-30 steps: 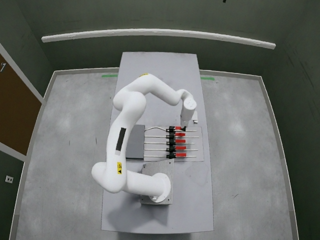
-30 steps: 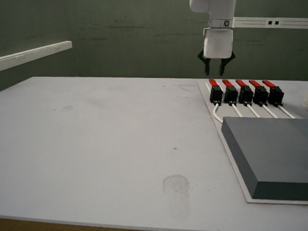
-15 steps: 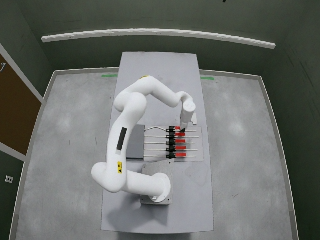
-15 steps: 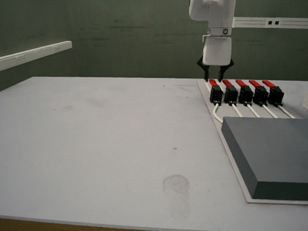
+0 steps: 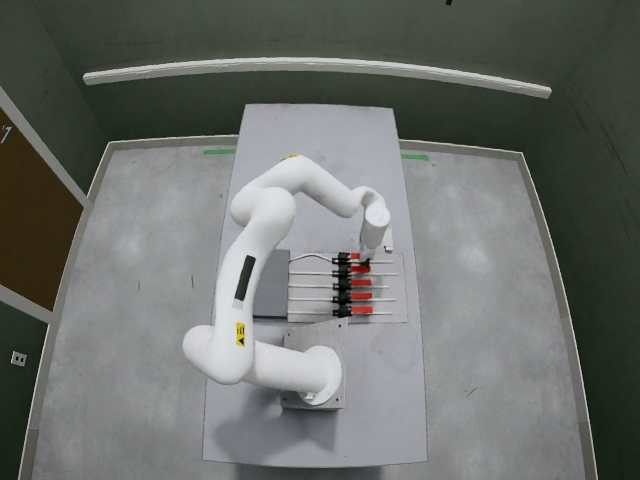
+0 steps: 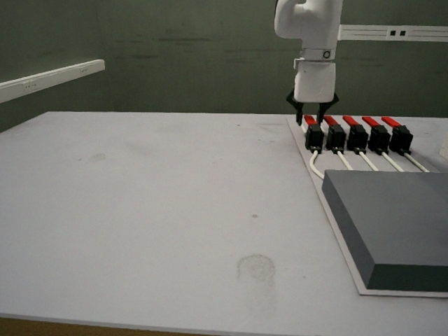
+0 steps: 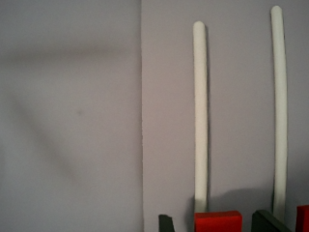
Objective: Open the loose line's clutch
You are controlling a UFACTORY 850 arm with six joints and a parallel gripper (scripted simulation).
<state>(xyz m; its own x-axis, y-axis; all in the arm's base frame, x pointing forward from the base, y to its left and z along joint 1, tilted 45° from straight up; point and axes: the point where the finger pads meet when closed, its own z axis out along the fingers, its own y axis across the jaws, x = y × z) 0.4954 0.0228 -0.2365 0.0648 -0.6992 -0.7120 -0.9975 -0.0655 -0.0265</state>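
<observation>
Now: hand 100 mm past the thin pale baseplate, 70 mm to the left of it and 50 mm above it.
</observation>
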